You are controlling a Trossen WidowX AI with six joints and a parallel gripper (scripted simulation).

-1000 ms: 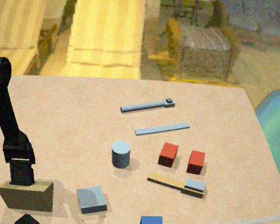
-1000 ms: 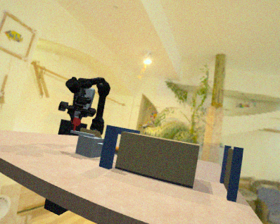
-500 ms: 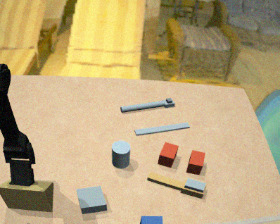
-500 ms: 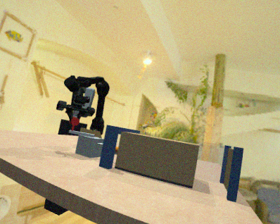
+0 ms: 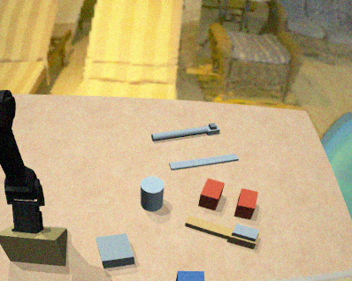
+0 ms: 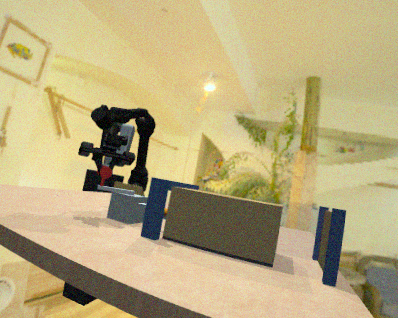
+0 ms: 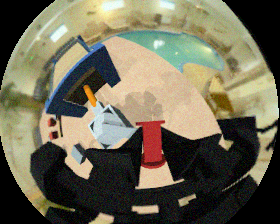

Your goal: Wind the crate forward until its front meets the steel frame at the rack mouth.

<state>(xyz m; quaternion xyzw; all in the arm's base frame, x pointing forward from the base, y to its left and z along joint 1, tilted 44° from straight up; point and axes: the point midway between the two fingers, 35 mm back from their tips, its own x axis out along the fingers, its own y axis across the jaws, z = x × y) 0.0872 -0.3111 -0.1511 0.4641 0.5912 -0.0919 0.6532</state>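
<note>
My gripper tip is 4 cm to the right of the winch handle, 3 cm above it and 2 cm short of it. The rest, counted from my gripper tip: grey winch 10 cm below, 7 cm to the left, 5 cm ahead; then blue frame 22 cm ahead, 6 cm to the left, 3 cm below; then red spool-shaped piece 1 cm to the left, 1 cm behind.
</note>
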